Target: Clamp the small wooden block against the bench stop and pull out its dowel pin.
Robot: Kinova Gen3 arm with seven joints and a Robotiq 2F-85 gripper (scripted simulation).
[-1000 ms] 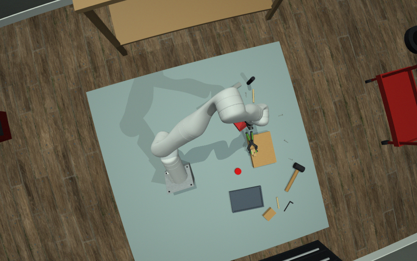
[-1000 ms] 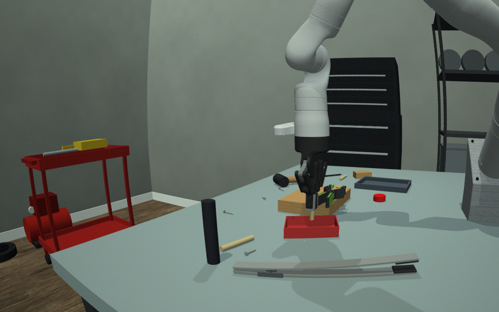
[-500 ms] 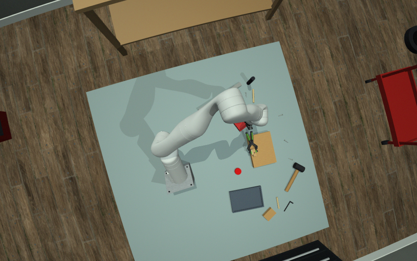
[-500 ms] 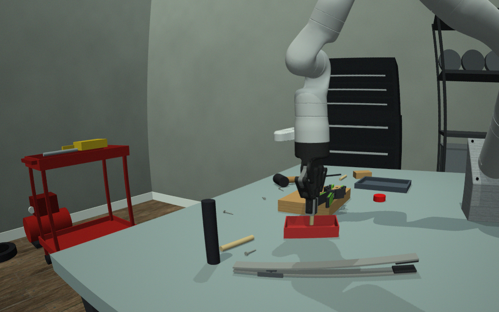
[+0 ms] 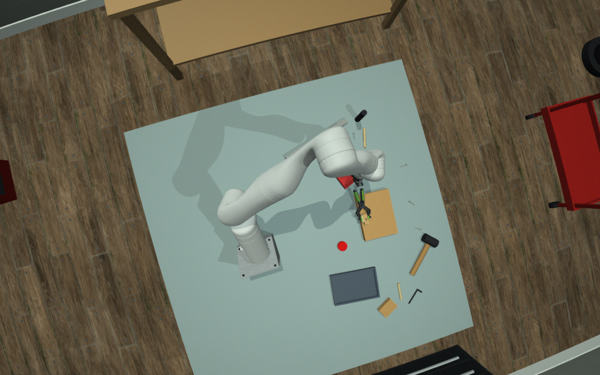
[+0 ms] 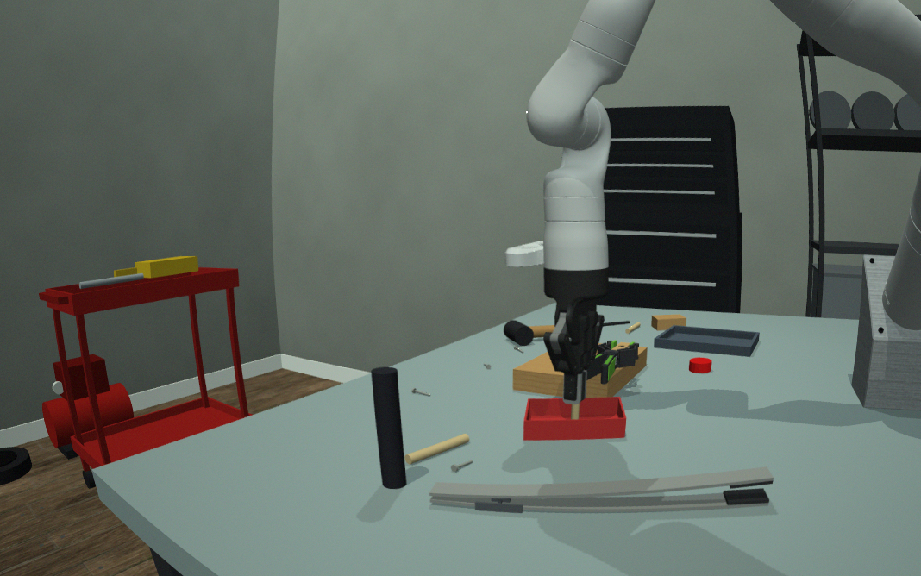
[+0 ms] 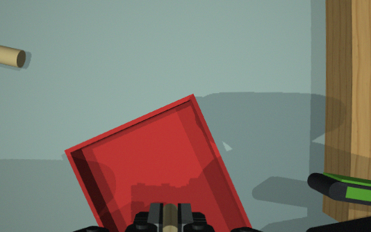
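Right now the dowel pin is 20 mm below my hand. From my hand the other things lie so: small wooden block (210 mm to the right, 10 mm below); red tray (50 mm below); dowel (130 mm to the left, 110 mm ahead, 50 mm below).
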